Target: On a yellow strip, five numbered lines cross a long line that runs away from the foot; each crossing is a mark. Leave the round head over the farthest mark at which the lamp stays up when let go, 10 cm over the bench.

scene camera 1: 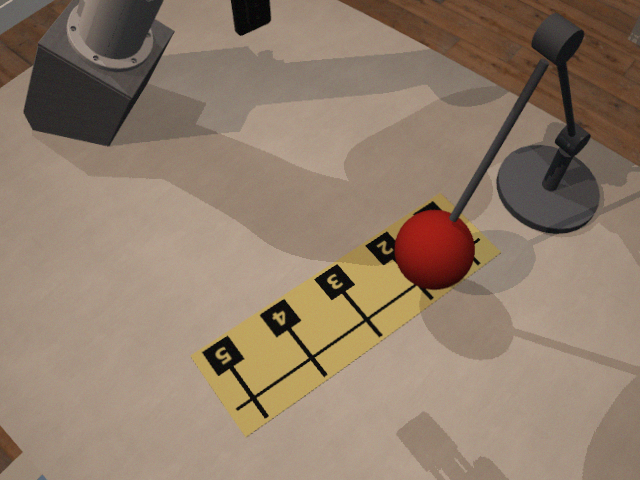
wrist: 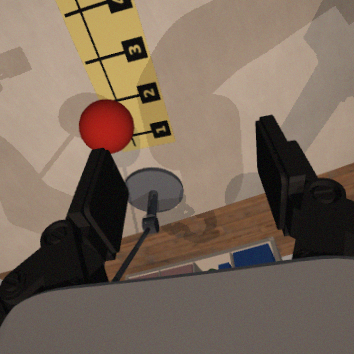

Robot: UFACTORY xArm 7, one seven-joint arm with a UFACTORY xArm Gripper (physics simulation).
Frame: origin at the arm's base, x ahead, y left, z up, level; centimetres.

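Seen in the pictures: gripper, between the fingertips: (scene camera 1: 230, 6) (wrist: 184, 156); arm's base, origin of its link: (scene camera 1: 110, 35).
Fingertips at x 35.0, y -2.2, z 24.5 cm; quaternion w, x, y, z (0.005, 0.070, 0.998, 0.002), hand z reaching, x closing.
Pixels of each thing's top centre, then the offset from my fingertips to it. "spot": a spot on its surface instead.
- red round head, a spot on its surface: (scene camera 1: 434, 249) spot: dx +20.0, dy +10.0, dz -28.1 cm
- yellow strip, a spot on its surface: (scene camera 1: 320, 320) (wrist: 107, 27) spot: dx +12.9, dy -1.6, dz -41.3 cm
- lamp's dark round foot, centre of its top: (scene camera 1: 549, 184) (wrist: 152, 192) dx +21.8, dy +38.5, dz -40.1 cm
- grey rod, a spot on its surface: (scene camera 1: 498, 139) spot: dx +19.6, dy +18.0, dz -15.4 cm
The red round head (scene camera 1: 434, 249) (wrist: 106, 126) hangs above the near end of the yellow strip (scene camera 1: 320, 320) (wrist: 112, 30). In the scene view it covers part of the 1 and 2 lines; its exact height and the mark under it cannot be told. The lamp's dark round foot (scene camera 1: 522, 198) (wrist: 167, 186) lies flat beside the 1 end. The lower arm (scene camera 1: 566, 98) (wrist: 131, 256) rises to an elbow (scene camera 1: 557, 38), and a grey rod (scene camera 1: 498, 139) slopes down to the head. My gripper (wrist: 184, 156) is open, with nothing between its fingers; part of one black finger shows at the scene view's top edge.
The robot's dark base block (scene camera 1: 67, 98) stands at the upper left of the scene view. Arm and lamp shadows cross the bench. Wooden floor (scene camera 1: 604, 98) (wrist: 200, 220) shows beyond the bench edge. A tray with blue and pink parts shows low in the wrist view.
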